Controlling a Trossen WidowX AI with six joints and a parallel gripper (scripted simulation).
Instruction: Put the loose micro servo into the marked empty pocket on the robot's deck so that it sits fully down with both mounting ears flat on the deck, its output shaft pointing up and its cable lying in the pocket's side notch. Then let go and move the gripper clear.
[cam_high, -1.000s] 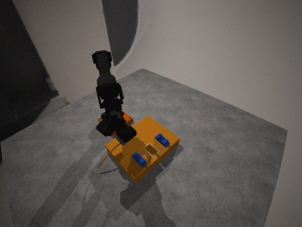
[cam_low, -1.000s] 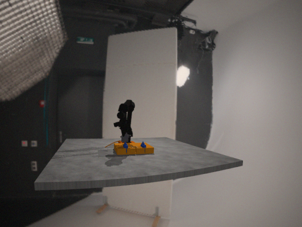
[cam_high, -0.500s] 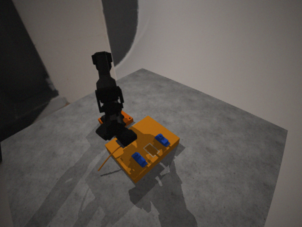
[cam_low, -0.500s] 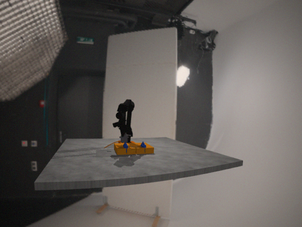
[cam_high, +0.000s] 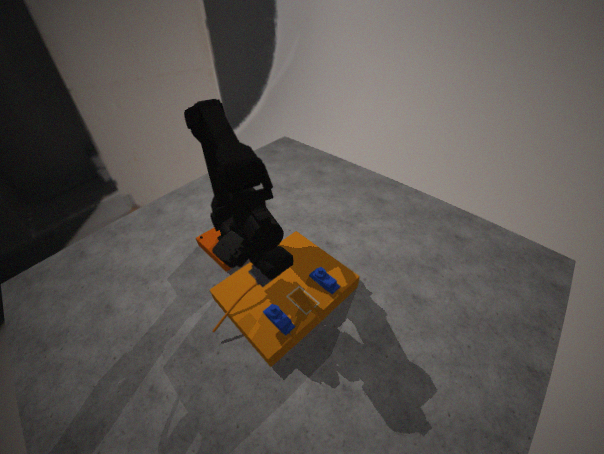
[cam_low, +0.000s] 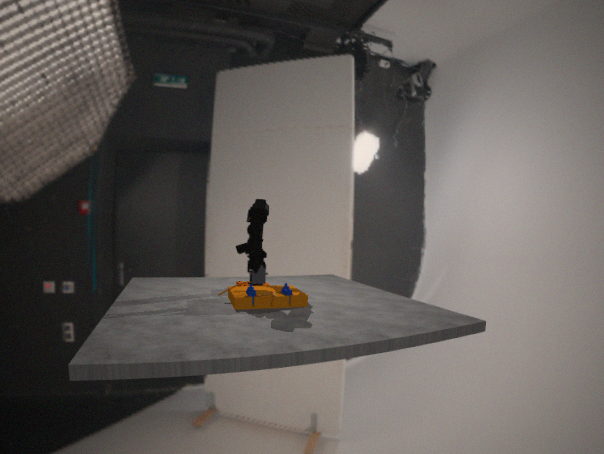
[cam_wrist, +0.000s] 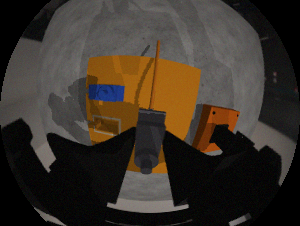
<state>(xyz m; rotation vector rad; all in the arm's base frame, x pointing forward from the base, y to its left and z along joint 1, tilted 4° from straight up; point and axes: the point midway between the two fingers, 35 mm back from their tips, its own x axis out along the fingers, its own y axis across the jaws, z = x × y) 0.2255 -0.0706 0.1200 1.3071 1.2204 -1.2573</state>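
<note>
Right now the orange deck is 100 mm below my gripper tip, 40 mm to the left of it and 10 mm behind it.
</note>
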